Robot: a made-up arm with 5 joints.
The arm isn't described. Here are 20 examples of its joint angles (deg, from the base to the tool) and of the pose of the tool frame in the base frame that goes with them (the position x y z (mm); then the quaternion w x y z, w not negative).
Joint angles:
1: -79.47 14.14 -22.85 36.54 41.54
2: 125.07 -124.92 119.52 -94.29 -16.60
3: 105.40 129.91 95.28 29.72 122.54
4: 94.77 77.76 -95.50 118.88 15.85
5: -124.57 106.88 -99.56 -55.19 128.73
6: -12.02 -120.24 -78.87 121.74 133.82
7: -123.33 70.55 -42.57 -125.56 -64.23
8: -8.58 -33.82 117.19 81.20 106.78
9: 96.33 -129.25 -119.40 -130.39 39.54
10: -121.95 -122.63 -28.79 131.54 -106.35
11: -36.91 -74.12 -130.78 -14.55 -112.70
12: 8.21 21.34 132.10 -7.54 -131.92
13: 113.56 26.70 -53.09 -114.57 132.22
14: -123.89 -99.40 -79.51 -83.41 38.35
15: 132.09 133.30 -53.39 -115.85 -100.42
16: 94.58 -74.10 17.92 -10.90 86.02
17: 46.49 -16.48 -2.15 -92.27 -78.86
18: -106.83 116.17 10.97 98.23 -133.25
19: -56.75 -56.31 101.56 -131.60 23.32
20: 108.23 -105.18 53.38 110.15 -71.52
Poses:
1: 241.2 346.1 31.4 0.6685 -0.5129 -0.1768 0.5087
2: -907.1 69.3 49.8 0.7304 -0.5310 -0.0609 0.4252
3: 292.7 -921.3 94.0 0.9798 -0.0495 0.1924 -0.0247
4: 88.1 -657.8 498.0 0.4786 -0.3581 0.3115 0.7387
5: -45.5 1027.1 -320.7 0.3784 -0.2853 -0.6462 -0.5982
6: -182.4 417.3 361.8 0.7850 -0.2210 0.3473 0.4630
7: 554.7 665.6 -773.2 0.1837 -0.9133 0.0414 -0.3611
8: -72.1 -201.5 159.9 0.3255 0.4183 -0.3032 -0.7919
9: -457.0 291.6 276.8 0.9077 -0.4006 -0.1239 0.0134
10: -451.2 100.6 -445.8 0.1779 -0.3817 -0.8600 -0.2884
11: 4.3 -444.0 243.8 0.1383 -0.2517 -0.6183 0.7316
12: 799.8 2.8 91.3 0.0212 0.3183 0.7930 0.5190
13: 913.3 -602.9 229.2 0.5932 -0.2396 0.5721 -0.5132
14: -103.6 -338.1 440.1 0.7560 0.3900 0.1640 -0.4995
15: -392.9 -1061.9 -267.3 0.3988 0.7522 0.2890 -0.4377
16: 80.0 58.0 474.5 0.0602 0.5934 -0.0165 0.8025
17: 774.1 377.4 310.6 0.6192 -0.2834 0.7279 -0.0802
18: 456.9 617.7 -305.9 0.5930 0.6027 -0.0643 0.5300
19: 94.9 -663.5 52.1 0.1784 0.4416 -0.4282 0.7680
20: -712.3 -375.2 37.1 0.4632 0.8676 0.1695 -0.0631
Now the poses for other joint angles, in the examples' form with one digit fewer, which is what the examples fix.
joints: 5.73 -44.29 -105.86 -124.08 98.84
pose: 628 183 -41 0.391 -0.835 0.094 -0.375
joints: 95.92 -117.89 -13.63 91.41 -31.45
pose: -393 -499 513 0.669 0.607 0.418 -0.093
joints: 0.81 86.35 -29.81 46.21 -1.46
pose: 174 246 683 0.388 0.256 -0.882 0.077
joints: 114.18 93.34 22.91 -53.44 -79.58
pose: 298 -1191 71 0.175 0.585 0.458 -0.646
